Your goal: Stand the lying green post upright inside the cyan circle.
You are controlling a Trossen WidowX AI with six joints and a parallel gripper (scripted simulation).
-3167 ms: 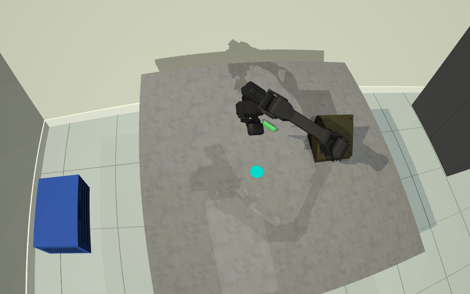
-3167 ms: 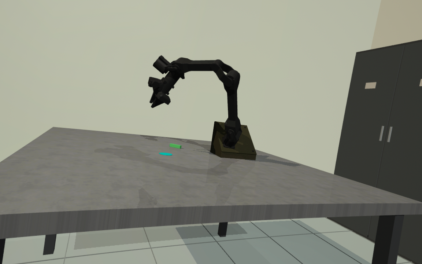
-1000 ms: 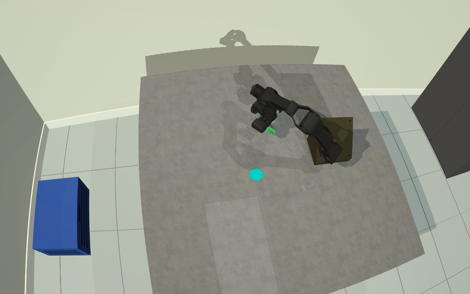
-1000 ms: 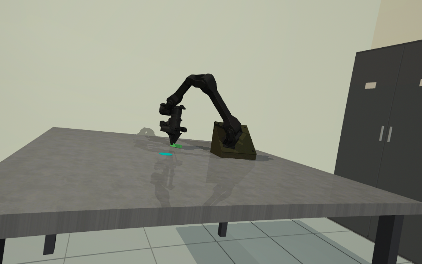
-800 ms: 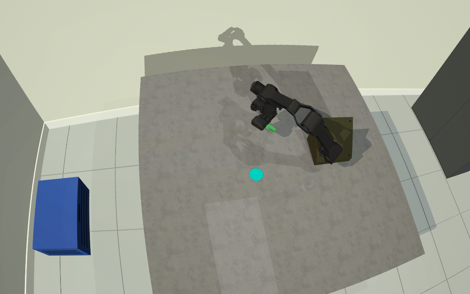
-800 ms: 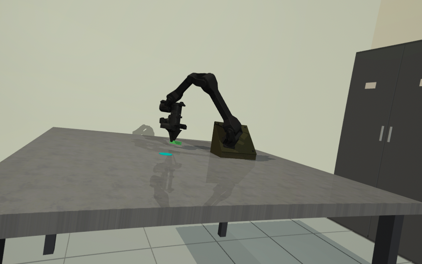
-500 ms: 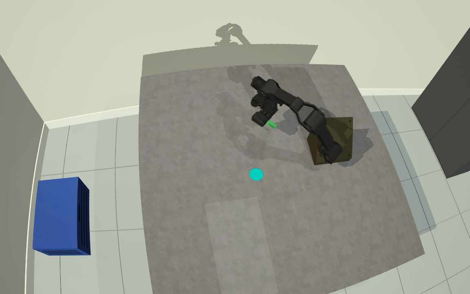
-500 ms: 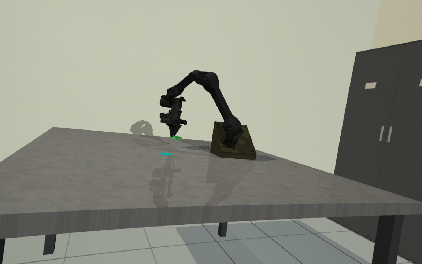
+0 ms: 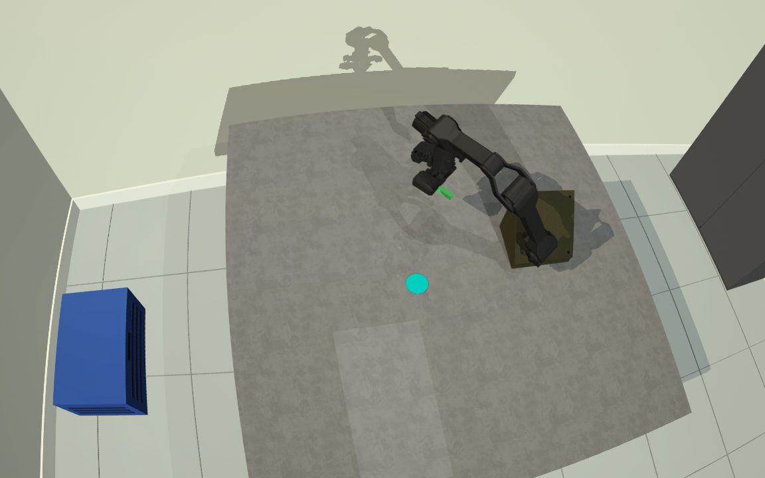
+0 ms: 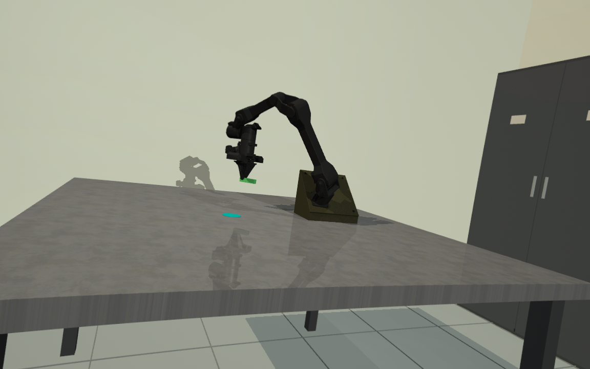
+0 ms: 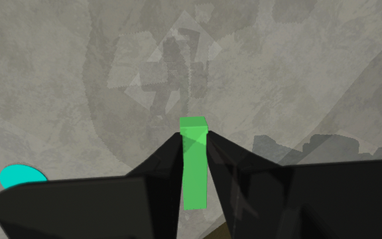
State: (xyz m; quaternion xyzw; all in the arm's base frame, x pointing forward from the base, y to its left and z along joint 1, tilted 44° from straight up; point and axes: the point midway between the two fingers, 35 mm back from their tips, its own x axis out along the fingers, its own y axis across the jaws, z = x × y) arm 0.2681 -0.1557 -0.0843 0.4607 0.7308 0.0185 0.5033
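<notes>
Right now my gripper tip is 250 mm to the right of the cyan circle, 100 mm above it and 60 mm short of it. The rest, counted from my gripper tip: green post (20 mm behind, 10 mm to the left).
</notes>
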